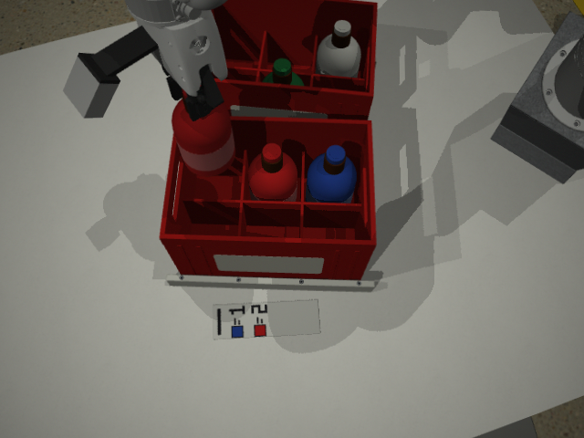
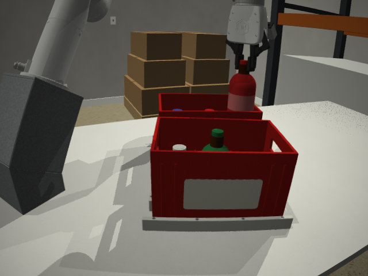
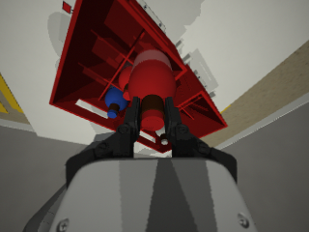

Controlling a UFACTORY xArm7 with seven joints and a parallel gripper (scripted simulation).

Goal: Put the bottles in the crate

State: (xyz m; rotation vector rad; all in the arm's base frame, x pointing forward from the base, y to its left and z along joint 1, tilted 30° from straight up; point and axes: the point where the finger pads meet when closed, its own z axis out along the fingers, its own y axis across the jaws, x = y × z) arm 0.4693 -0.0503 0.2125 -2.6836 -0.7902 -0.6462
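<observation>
Right now the red bottle is 21 cm below my hand and 9 cm behind it. Also, from my hand: pick list 30 cm below, 20 cm to the left, 7 cm behind; green bottle 21 cm below, 15 cm to the right, 11 cm behind; blue bottle 21 cm below, 18 cm behind, 1 cm to the left.
</observation>
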